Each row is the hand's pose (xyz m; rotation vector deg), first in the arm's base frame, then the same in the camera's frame.
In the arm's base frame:
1: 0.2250 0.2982 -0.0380 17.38 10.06 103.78
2: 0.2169 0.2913 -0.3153 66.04 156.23 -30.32
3: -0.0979 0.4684 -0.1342 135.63 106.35 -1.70
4: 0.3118 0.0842 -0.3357 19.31 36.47 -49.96
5: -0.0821 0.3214 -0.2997 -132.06 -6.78 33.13
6: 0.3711 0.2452 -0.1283 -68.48 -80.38 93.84
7: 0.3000 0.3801 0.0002 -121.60 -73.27 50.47
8: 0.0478 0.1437 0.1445 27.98 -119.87 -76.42
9: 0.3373 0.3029 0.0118 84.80 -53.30 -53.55
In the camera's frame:
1: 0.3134 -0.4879 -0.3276 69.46 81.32 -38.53
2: 0.1494 -0.2803 -0.2440 -56.87 1.02 76.76
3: 0.4809 -0.1717 -0.4479 -76.66 39.69 122.70
4: 0.0915 -0.3759 -0.0445 50.76 -80.64 119.78
5: 0.3865 -0.0959 -0.2619 -26.29 148.27 95.25
6: 0.1517 -0.5265 -0.2593 -1.33 69.44 55.20
7: 0.2678 -0.5432 -0.4206 -36.91 88.13 92.98
8: 0.5845 -0.5485 -0.2206 -122.72 -25.15 -31.43
9: 0.2566 -0.5942 -0.3516 -76.86 -17.93 -113.62

